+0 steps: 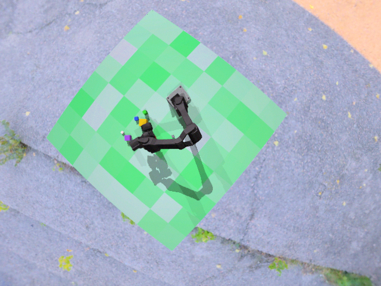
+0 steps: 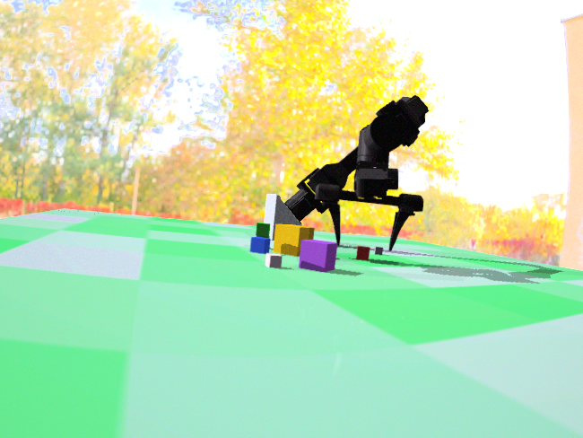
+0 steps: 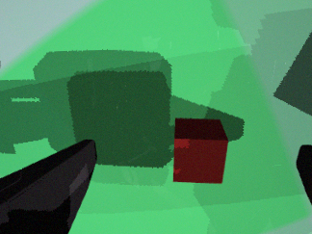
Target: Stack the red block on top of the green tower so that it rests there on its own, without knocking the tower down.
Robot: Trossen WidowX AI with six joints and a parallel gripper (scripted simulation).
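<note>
My gripper tip is now 10 mm above the red block. Also, from my gripper tip: purple block (130 mm ahead, 120 mm to the right); large yellow block (120 mm to the right, 20 mm behind); tiny grey block (100 mm behind, 80 mm to the left, 10 mm below).
</note>
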